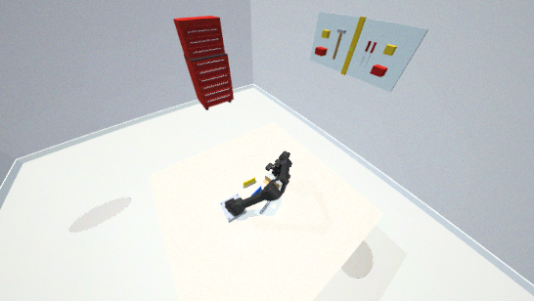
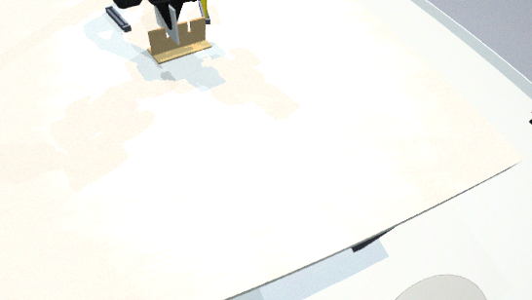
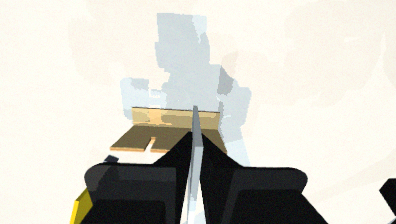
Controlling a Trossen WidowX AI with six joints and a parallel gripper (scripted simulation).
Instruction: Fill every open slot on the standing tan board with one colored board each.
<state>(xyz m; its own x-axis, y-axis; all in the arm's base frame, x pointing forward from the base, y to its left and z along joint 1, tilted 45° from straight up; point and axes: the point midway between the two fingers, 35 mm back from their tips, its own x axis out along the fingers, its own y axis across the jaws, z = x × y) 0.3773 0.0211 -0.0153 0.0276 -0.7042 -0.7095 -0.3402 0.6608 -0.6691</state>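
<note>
The tan board is 3 cm behind my gripper tip, 1 cm to the left of it and 5 cm below it. From my gripper tip the other things lie so: blue board: 18 cm behind, 1 cm to the right, 4 cm below; then white board: 3 cm behind, 1 cm to the right; then yellow board: 19 cm behind, 9 cm to the left, 4 cm below.
</note>
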